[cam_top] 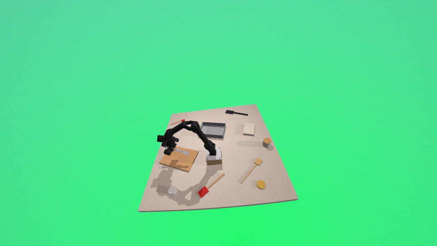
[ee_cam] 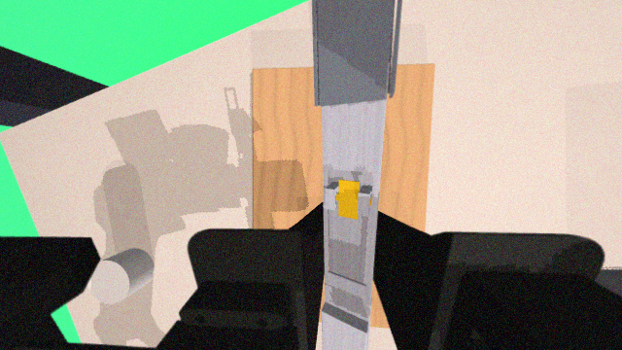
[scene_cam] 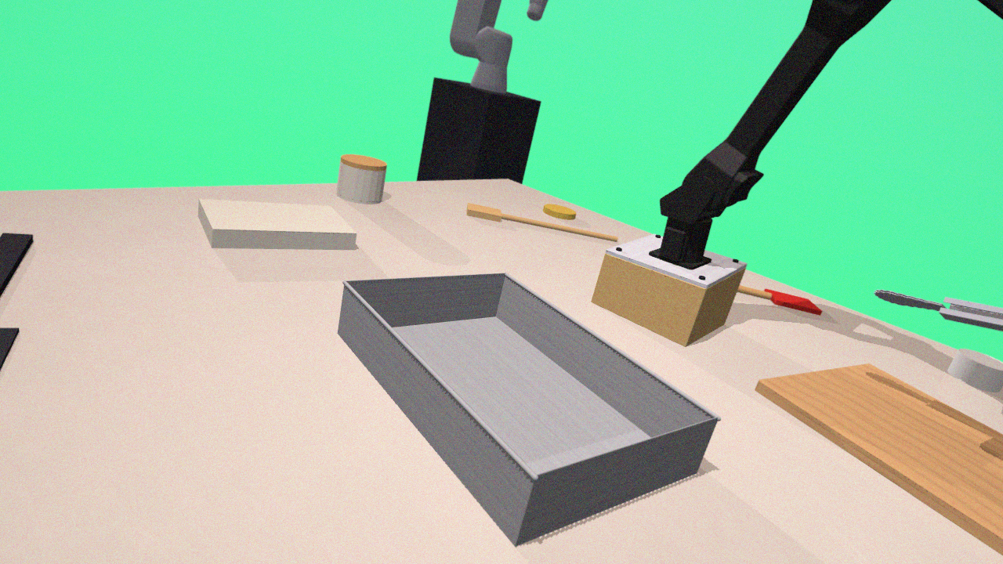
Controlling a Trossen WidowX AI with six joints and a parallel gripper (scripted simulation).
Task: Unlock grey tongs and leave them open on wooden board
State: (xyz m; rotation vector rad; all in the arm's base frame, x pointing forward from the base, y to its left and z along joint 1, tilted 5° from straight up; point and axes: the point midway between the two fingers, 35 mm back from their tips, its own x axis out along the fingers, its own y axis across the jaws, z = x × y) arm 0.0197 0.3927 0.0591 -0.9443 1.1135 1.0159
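Now: the yellow lock piece 1 cm to the left of my gripper tip and 4 cm above it. Also, from my gripper tip: wooden board (2 cm to the right, 12 cm below); then white puck (34 cm behind, 4 cm to the right, 11 cm below); then red spatula (31 cm behind, 36 cm to the right, 13 cm below).
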